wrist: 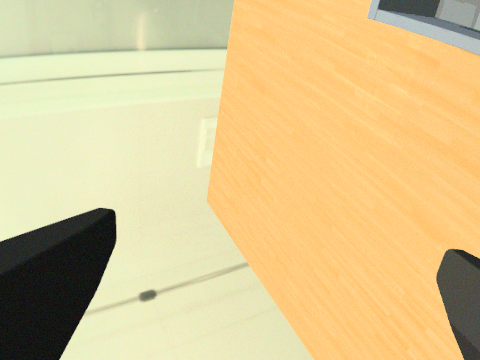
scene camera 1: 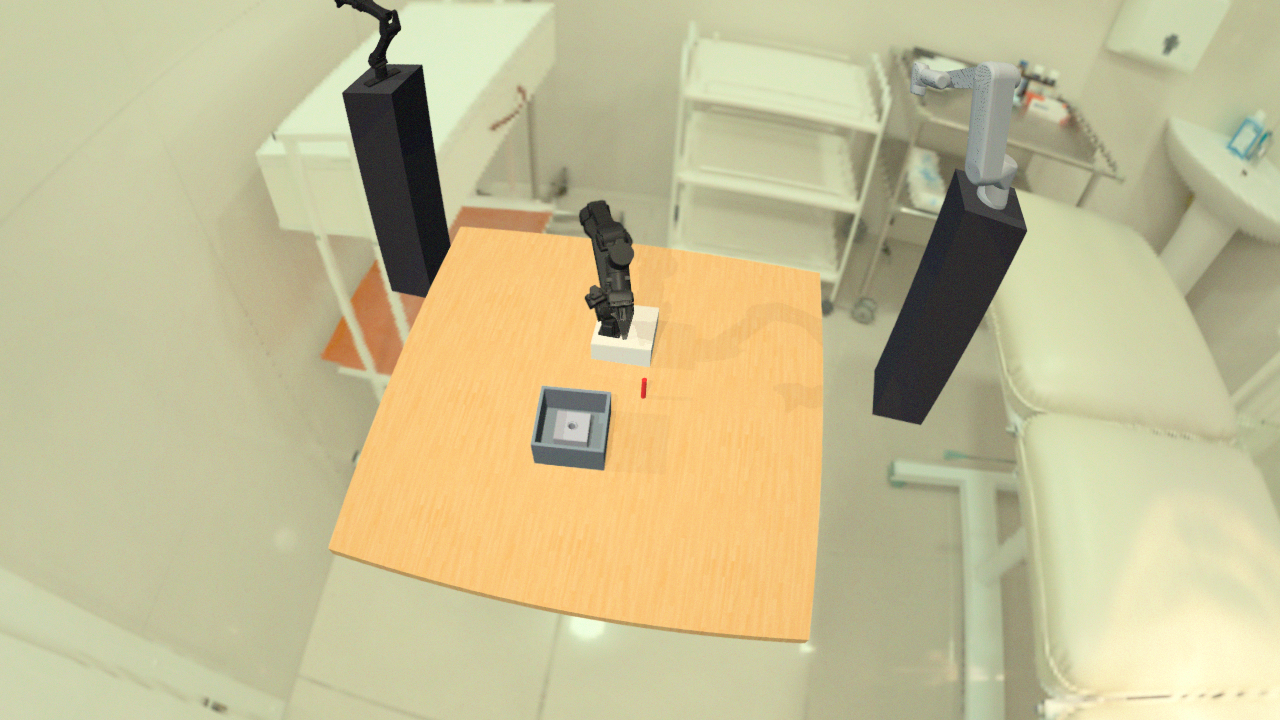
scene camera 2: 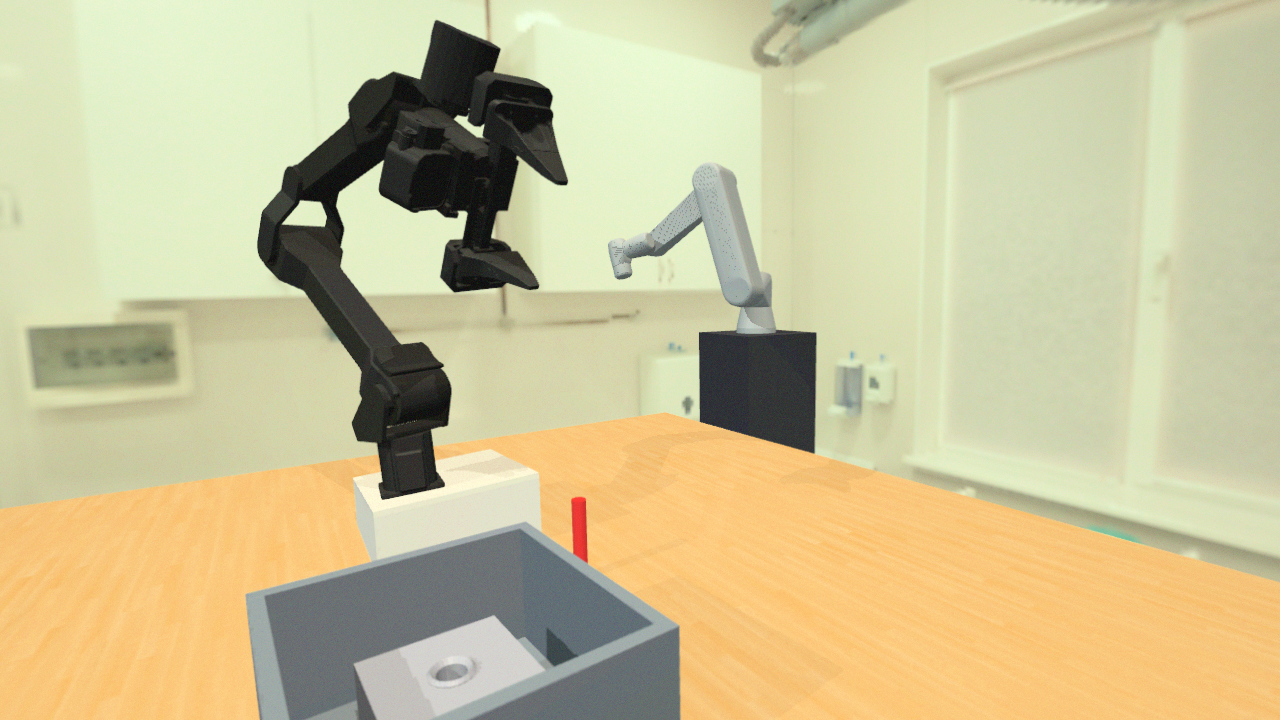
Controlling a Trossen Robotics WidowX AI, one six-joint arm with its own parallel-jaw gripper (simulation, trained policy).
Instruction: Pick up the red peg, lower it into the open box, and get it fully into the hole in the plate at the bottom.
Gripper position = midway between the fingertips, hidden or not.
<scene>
I see my gripper [scene camera 2: 548,238], a red peg [scene camera 2: 579,525], a light grey plate [scene camera 1: 571,428] and a grey box [scene camera 2: 599,644].
The grey box shows as well in scene camera 1 [scene camera 1: 596,403]. My gripper is seen too in the wrist view [wrist: 282,246] and in scene camera 1 [scene camera 1: 624,337]. The wrist view misses the red peg: it is out of frame. The wrist view misses the light grey plate: it is out of frame.
</scene>
